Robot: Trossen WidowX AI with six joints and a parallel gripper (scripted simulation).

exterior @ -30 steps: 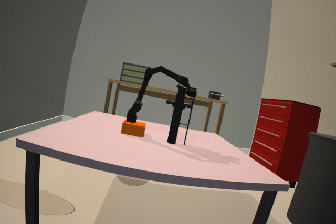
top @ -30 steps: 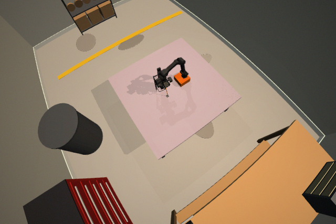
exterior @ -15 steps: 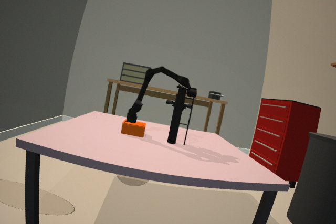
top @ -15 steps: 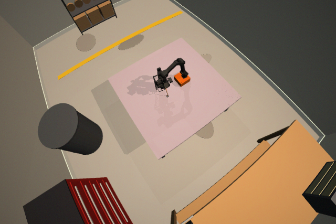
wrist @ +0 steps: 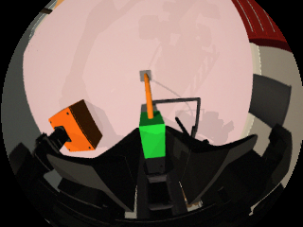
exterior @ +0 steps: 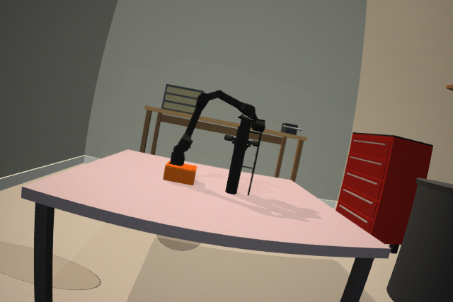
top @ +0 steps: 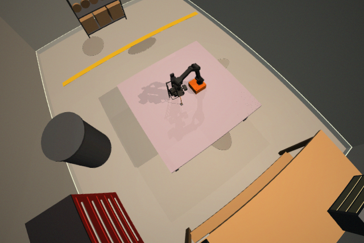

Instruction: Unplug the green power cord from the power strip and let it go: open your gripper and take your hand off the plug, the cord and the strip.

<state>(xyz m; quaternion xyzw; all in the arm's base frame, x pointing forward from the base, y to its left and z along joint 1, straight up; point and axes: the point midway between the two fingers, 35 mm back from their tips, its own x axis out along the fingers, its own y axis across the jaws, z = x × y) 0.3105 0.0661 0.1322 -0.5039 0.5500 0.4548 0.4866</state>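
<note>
My gripper tip is 30 mm to the left of the green plug.
</note>
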